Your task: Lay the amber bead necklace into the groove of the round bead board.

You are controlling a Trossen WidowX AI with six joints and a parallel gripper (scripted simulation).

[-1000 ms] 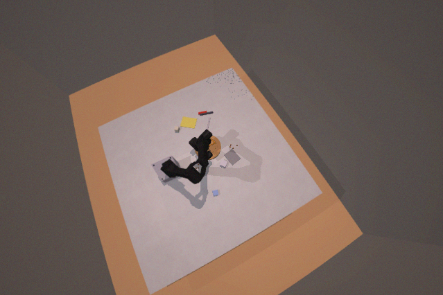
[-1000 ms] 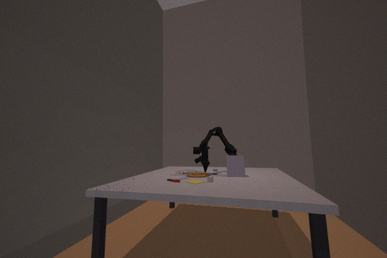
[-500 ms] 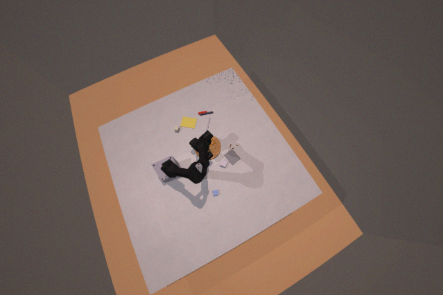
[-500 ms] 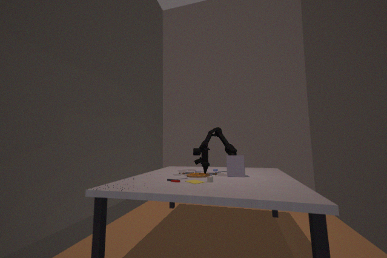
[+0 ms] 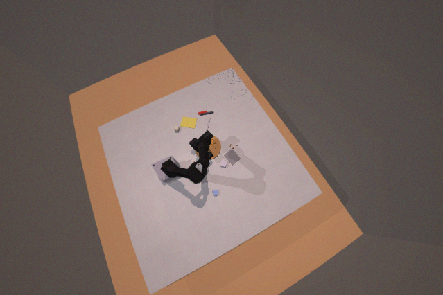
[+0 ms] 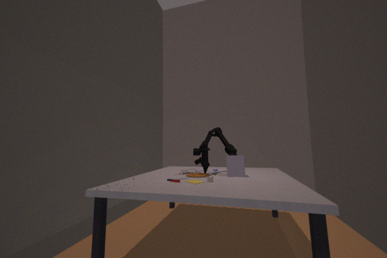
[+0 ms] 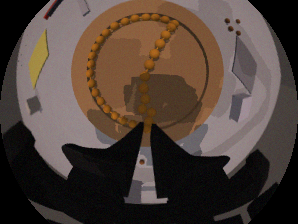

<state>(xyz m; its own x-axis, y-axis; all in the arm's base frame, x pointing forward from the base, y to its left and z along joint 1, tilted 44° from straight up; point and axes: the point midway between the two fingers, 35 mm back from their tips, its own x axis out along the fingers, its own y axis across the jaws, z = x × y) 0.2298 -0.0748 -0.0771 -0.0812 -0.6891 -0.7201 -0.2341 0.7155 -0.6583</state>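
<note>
Right now my gripper tip is 60 mm short of the round bead board, 20 mm to the right of it and 10 mm above it. From my gripper tip the other things lie so: cream cube (80 mm behind, 280 mm to the left); then thin grey bar (160 mm ahead, 190 mm to the left, 10 mm below); then grey square plate (170 mm ahead, 140 mm to the right, 20 mm below).
</note>
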